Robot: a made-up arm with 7 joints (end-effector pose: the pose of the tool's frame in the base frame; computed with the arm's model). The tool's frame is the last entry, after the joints. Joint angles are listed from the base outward.
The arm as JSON. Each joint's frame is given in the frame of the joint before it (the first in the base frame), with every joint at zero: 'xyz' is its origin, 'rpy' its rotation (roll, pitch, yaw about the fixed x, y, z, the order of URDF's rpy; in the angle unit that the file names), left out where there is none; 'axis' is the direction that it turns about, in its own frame. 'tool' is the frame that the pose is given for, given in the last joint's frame.
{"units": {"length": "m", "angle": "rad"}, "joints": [
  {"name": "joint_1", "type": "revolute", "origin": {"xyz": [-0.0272, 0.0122, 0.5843]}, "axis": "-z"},
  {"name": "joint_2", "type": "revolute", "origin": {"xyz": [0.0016, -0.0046, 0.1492]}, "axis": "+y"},
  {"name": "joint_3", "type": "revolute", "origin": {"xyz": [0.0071, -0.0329, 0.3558]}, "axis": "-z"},
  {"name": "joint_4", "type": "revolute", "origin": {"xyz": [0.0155, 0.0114, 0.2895]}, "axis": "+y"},
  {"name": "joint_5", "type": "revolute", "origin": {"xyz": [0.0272, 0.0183, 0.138]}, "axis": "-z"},
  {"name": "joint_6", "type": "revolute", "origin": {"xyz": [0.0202, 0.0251, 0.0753]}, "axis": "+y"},
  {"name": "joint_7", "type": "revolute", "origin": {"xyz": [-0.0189, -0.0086, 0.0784]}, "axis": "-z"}
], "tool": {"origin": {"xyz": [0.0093, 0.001, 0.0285], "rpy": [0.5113, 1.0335, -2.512]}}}
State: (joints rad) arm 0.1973 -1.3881 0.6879 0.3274 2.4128 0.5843 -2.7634
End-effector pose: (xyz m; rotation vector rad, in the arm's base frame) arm -0.9490 0.0660 0.9871 -2.8008 0.2254 0.5022
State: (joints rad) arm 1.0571 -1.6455 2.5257 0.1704 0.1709 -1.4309 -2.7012
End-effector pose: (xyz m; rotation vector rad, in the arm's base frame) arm -0.5208 0.7127 0.7199 -1.0559 1.6192 1.6748
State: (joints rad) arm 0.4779 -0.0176 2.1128 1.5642 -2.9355 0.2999 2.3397
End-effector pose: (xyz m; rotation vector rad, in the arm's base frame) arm -0.3211 -0.2195 1.3806 -0.6033 -0.2749 1.1028
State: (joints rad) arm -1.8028 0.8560 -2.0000 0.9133 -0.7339 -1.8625 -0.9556
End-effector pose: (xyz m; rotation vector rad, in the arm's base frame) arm -0.2298 0.5496 1.2781 1.6371 -2.6479 -0.1506
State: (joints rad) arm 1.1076 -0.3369 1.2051 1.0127 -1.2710 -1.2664 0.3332
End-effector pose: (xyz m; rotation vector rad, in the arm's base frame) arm -0.3493 0.0975 1.4824 -1.7381 0.6312 0.2789
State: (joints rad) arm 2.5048 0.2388 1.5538 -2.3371 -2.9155 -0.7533 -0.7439
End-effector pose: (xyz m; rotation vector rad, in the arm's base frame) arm 0.0016 -0.2248 1.2289 -0.0869 -1.3334 2.5913
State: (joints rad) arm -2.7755 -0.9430 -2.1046 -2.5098 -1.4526 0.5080 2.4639
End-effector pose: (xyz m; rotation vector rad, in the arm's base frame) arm 0.3425 0.1312 0.9980 -2.1339 1.9733 -0.2959
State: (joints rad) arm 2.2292 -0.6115 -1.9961 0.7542 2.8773 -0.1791 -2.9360
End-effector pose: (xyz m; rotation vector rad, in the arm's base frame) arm 0.4865 0.3460 1.3460 -0.3276 -0.6378 -2.8730
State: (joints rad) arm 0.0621 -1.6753 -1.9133 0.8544 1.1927 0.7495 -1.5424
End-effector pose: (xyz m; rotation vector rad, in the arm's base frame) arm -0.7827 0.3144 0.5908 0.6268 -0.8074 -1.3086
